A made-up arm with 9 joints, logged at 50 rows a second.
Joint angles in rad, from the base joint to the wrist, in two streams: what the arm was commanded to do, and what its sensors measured. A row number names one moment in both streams.
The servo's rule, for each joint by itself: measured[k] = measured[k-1] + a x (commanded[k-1-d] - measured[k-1]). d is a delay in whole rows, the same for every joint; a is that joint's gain. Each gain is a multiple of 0.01, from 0.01 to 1. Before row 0 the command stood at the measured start. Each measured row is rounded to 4 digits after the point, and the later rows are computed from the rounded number. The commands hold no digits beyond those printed.
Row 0, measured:
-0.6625 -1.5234 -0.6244 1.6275 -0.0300 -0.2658 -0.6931 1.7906 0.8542
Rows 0 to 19, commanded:
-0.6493 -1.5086 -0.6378 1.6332 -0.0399 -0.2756 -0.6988 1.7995 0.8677
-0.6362 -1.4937 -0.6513 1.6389 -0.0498 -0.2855 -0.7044 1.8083 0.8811
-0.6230 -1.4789 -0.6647 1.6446 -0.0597 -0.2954 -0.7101 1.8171 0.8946
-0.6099 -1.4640 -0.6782 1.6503 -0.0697 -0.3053 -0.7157 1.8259 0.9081
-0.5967 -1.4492 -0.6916 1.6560 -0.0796 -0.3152 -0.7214 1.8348 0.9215
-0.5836 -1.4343 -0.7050 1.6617 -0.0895 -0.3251 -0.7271 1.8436 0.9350
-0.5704 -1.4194 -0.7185 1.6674 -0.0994 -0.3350 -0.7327 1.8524 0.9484
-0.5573 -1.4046 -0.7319 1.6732 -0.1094 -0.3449 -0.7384 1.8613 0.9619
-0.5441 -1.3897 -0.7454 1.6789 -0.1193 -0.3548 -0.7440 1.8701 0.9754
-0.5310 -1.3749 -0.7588 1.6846 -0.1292 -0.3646 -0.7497 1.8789 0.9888
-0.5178 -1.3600 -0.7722 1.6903 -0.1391 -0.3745 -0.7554 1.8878 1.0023
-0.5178 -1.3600 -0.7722 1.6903 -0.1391 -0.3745 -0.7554 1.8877 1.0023
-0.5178 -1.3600 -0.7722 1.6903 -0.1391 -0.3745 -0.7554 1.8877 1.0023
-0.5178 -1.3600 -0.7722 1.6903 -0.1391 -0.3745 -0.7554 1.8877 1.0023
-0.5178 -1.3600 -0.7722 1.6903 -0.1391 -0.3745 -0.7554 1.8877 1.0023
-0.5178 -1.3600 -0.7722 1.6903 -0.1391 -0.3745 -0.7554 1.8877 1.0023
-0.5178 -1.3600 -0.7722 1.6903 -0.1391 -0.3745 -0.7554 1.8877 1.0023
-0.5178 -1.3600 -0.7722 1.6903 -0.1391 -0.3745 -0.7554 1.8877 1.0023
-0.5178 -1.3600 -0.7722 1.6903 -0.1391 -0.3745 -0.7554 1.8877 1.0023
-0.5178 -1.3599 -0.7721 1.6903 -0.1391 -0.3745 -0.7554 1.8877 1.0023
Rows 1 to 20, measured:
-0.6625 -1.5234 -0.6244 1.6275 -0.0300 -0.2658 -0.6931 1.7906 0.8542
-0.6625 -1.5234 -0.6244 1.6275 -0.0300 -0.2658 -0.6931 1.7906 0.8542
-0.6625 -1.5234 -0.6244 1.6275 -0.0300 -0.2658 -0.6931 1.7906 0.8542
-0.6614 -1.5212 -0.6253 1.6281 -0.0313 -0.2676 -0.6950 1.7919 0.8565
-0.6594 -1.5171 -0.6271 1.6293 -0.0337 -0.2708 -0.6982 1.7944 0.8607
-0.6565 -1.5114 -0.6297 1.6310 -0.0371 -0.2752 -0.7022 1.7978 0.8665
-0.6528 -1.5043 -0.6331 1.6331 -0.0413 -0.2806 -0.7068 1.8020 0.8736
-0.6483 -1.4960 -0.6372 1.6356 -0.0463 -0.2868 -0.7118 1.8069 0.8817
-0.6431 -1.4867 -0.6419 1.6385 -0.0519 -0.2937 -0.7170 1.8124 0.8908
-0.6373 -1.4766 -0.6473 1.6417 -0.0581 -0.3011 -0.7223 1.8184 0.9006
-0.6309 -1.4658 -0.6532 1.6452 -0.0648 -0.3090 -0.7278 1.8248 0.9110
-0.6240 -1.4544 -0.6597 1.6489 -0.0719 -0.3172 -0.7333 1.8316 0.9219
-0.6166 -1.4425 -0.6666 1.6528 -0.0793 -0.3257 -0.7389 1.8387 0.9333
-0.6087 -1.4301 -0.6740 1.6569 -0.0871 -0.3345 -0.7445 1.8461 0.9450
-0.6014 -1.4196 -0.6809 1.6606 -0.0939 -0.3417 -0.7482 1.8523 0.9547
-0.5947 -1.4107 -0.6873 1.6639 -0.0998 -0.3476 -0.7506 1.8576 0.9628
-0.5885 -1.4031 -0.6932 1.6668 -0.1049 -0.3524 -0.7522 1.8621 0.9695
-0.5828 -1.3966 -0.6987 1.6694 -0.1093 -0.3564 -0.7533 1.8659 0.9751
-0.5776 -1.3911 -0.7038 1.6717 -0.1132 -0.3597 -0.7540 1.8692 0.9797
-0.5728 -1.3864 -0.7086 1.6737 -0.1166 -0.3624 -0.7545 1.8720 0.9835
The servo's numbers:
d 3
a 0.08 0.15 0.07 0.11 0.13 0.18 0.34 0.15 0.17

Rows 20 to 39, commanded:
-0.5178 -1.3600 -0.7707 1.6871 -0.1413 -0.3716 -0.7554 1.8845 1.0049
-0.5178 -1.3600 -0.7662 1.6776 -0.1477 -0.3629 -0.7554 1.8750 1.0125
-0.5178 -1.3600 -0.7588 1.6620 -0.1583 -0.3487 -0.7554 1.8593 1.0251
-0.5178 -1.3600 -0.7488 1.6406 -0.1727 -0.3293 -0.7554 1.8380 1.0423
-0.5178 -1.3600 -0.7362 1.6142 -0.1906 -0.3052 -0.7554 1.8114 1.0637
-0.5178 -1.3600 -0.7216 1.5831 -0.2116 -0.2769 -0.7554 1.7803 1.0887
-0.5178 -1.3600 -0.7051 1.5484 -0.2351 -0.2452 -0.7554 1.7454 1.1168
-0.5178 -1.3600 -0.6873 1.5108 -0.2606 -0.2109 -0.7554 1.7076 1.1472
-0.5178 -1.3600 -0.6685 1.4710 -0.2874 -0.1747 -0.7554 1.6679 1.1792
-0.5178 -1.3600 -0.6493 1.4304 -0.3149 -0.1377 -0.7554 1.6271 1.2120
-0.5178 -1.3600 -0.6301 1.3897 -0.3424 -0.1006 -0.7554 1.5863 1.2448
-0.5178 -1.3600 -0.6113 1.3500 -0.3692 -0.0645 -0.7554 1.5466 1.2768
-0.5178 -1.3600 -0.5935 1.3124 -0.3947 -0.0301 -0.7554 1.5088 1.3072
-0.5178 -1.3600 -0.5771 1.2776 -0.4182 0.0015 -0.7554 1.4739 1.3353
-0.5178 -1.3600 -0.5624 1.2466 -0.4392 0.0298 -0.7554 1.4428 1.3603
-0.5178 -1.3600 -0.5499 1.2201 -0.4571 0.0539 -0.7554 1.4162 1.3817
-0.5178 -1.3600 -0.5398 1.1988 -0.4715 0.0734 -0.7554 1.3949 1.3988
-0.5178 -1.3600 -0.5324 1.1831 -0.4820 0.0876 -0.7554 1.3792 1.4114
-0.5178 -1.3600 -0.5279 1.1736 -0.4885 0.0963 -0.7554 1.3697 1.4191
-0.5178 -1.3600 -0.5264 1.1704 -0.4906 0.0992 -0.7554 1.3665 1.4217
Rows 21 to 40, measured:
-0.5684 -1.3824 -0.7131 1.6755 -0.1195 -0.3646 -0.7548 1.8744 0.9867
-0.5644 -1.3790 -0.7172 1.6771 -0.1220 -0.3664 -0.7550 1.8764 0.9894
-0.5607 -1.3761 -0.7210 1.6786 -0.1242 -0.3679 -0.7551 1.8781 0.9916
-0.5573 -1.3737 -0.7245 1.6795 -0.1264 -0.3686 -0.7552 1.8791 0.9939
-0.5541 -1.3716 -0.7274 1.6793 -0.1292 -0.3676 -0.7553 1.8785 0.9971
-0.5512 -1.3699 -0.7296 1.6774 -0.1330 -0.3642 -0.7553 1.8756 1.0019
-0.5485 -1.3684 -0.7309 1.6734 -0.1382 -0.3579 -0.7553 1.8700 1.0088
-0.5460 -1.3671 -0.7313 1.6669 -0.1450 -0.3484 -0.7553 1.8612 1.0181
-0.5437 -1.3660 -0.7306 1.6577 -0.1537 -0.3355 -0.7553 1.8491 1.0301
-0.5416 -1.3651 -0.7288 1.6457 -0.1643 -0.3192 -0.7553 1.8335 1.0448
-0.5397 -1.3643 -0.7259 1.6309 -0.1768 -0.2997 -0.7553 1.8146 1.0622
-0.5379 -1.3637 -0.7219 1.6133 -0.1912 -0.2772 -0.7553 1.7926 1.0821
-0.5363 -1.3631 -0.7168 1.5932 -0.2073 -0.2521 -0.7553 1.7678 1.1042
-0.5348 -1.3626 -0.7107 1.5708 -0.2249 -0.2248 -0.7553 1.7406 1.1281
-0.5334 -1.3622 -0.7037 1.5465 -0.2437 -0.1959 -0.7553 1.7115 1.1534
-0.5322 -1.3619 -0.6960 1.5207 -0.2633 -0.1661 -0.7553 1.6811 1.1795
-0.5310 -1.3616 -0.6877 1.4940 -0.2834 -0.1359 -0.7553 1.6500 1.2060
-0.5299 -1.3614 -0.6789 1.4668 -0.3037 -0.1061 -0.7553 1.6189 1.2322
-0.5289 -1.3612 -0.6699 1.4397 -0.3236 -0.0773 -0.7553 1.5885 1.2576
-0.5280 -1.3610 -0.6608 1.4132 -0.3428 -0.0502 -0.7553 1.5595 1.2816

